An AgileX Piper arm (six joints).
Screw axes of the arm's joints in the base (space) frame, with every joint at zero. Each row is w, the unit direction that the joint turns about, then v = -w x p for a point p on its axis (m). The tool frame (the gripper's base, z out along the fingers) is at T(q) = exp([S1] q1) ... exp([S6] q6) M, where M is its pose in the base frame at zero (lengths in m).
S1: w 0 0 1 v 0.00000 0.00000 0.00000
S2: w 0 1 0 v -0.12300 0.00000 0.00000
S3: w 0 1 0 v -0.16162 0.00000 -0.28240
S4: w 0.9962 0 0.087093 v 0.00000 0.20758 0.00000
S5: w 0 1 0 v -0.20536 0.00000 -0.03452
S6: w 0.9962 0 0.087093 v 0.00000 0.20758 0.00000
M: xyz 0.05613 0.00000 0.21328 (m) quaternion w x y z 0.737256 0 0.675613 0
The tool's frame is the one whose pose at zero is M.
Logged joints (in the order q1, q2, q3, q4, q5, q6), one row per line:
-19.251, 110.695, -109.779, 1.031, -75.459, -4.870
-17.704, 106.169, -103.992, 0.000, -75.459, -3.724
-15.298, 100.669, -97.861, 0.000, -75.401, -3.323
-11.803, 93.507, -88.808, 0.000, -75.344, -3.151
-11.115, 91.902, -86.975, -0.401, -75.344, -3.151
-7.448, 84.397, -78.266, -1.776, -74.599, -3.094
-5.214, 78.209, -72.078, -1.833, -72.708, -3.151
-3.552, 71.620, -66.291, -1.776, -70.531, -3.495
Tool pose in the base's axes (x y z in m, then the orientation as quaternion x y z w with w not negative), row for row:
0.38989, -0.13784, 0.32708, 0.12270, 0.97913, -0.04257, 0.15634
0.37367, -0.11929, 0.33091, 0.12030, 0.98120, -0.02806, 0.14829
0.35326, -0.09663, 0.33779, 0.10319, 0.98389, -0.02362, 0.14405
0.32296, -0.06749, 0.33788, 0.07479, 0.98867, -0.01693, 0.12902
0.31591, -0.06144, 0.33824, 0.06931, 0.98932, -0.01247, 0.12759
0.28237, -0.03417, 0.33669, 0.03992, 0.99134, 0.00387, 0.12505
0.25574, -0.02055, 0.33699, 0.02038, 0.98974, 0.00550, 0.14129
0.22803, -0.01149, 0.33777, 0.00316, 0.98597, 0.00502, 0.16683
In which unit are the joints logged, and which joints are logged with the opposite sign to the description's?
The joints are logged in degrees. Opposite sign: q4, q5.
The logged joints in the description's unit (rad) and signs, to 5 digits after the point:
-0.33599, 1.93199, -1.91600, -0.01799, 1.31701, -0.08500
-0.30899, 1.85300, -1.81500, 0.00000, 1.31701, -0.06500
-0.26700, 1.75701, -1.70800, 0.00000, 1.31600, -0.05800
-0.20600, 1.63201, -1.54999, 0.00000, 1.31500, -0.05500
-0.19399, 1.60399, -1.51800, 0.00700, 1.31500, -0.05500
-0.12999, 1.47301, -1.36600, 0.03100, 1.30200, -0.05400
-0.09100, 1.36500, -1.25800, 0.03199, 1.26899, -0.05500
-0.06199, 1.25000, -1.15700, 0.03100, 1.23100, -0.06100

